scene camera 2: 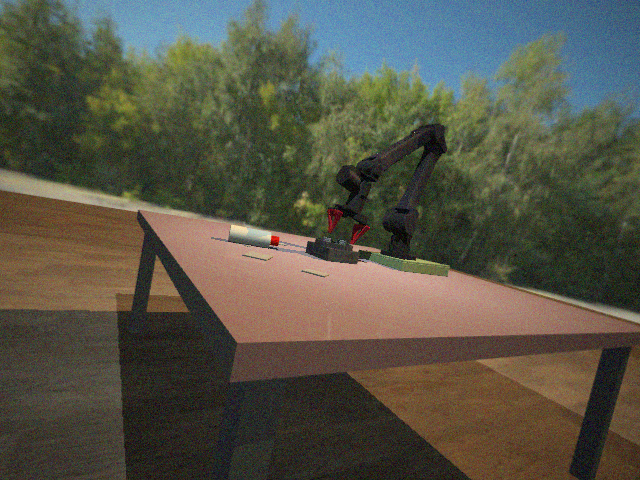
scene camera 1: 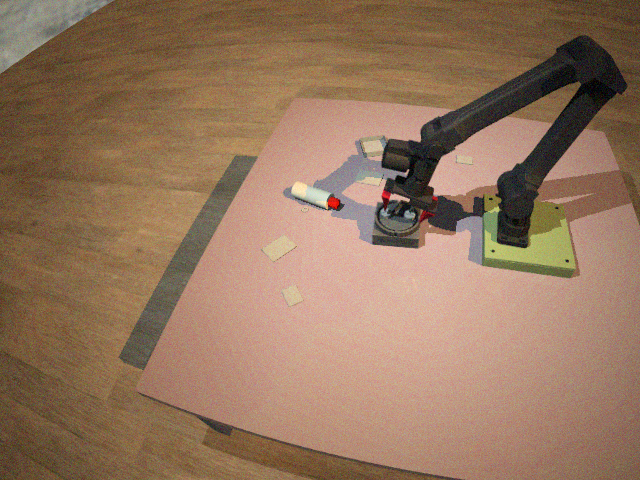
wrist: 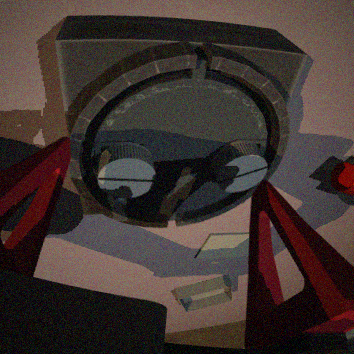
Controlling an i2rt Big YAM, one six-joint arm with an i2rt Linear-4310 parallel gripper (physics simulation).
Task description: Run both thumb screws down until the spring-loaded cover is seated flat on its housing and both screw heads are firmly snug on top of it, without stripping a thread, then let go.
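Places are measured from the arm's base along level axes (x ahead, y right, z down), in millimetres.
Pixels of known places: gripper, fingertip midpoint: (scene camera 2: pixel 340 238) (scene camera 1: pixel 402 215) (wrist: pixel 166 167); arm's base, link origin: (scene camera 2: pixel 397 257) (scene camera 1: pixel 512 230).
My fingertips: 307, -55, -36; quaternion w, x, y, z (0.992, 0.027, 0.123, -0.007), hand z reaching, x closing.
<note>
For each thing: its middle in the pictures, then the offset to it from my fingertips, as dx, dy, dz.
- dark square housing, body centre: (wrist: pixel 174 132) (scene camera 1: pixel 397 222) (scene camera 2: pixel 332 250) +15, +11, +42
- round grey cover, body centre: (wrist: pixel 179 148) (scene camera 1: pixel 397 219) +15, +11, +28
- pale cylinder, body centre: (scene camera 1: pixel 316 196) (scene camera 2: pixel 254 237) +270, +61, +45
- small open box, body centre: (wrist: pixel 205 294) (scene camera 1: pixel 374 145) +163, +362, +60
- card, body centre: (scene camera 2: pixel 258 255) (scene camera 1: pixel 279 247) +315, -134, +69
The dark square housing (scene camera 1: pixel 395 241) (scene camera 2: pixel 330 254) (wrist: pixel 170 29) stands on the table, with a raised round ring on top. The round grey cover (scene camera 1: pixel 398 225) (wrist: pixel 185 107) lies inside the ring; whether it sits flat cannot be told. Two slotted thumb screws with pale heads stand on it: one screw (scene camera 1: pixel 409 214) (wrist: pixel 127 177) is at left in the wrist view, the other screw (scene camera 1: pixel 385 212) (wrist: pixel 248 171) at right, near a fingertip. Their knurled sides show. My gripper (scene camera 1: pixel 404 212) (scene camera 2: pixel 342 237) (wrist: pixel 166 167) is open and empty, its red fingers spread to either side of the screw pair.
A pale cylinder (scene camera 1: pixel 311 195) (scene camera 2: pixel 250 236) with a red end lies left of the housing. A small open box (scene camera 1: pixel 373 153) (wrist: pixel 202 300) is behind. Flat pale pieces, such as one card (scene camera 1: pixel 279 248), lie around. The arm's green base (scene camera 1: pixel 532 258) is right of the housing.
</note>
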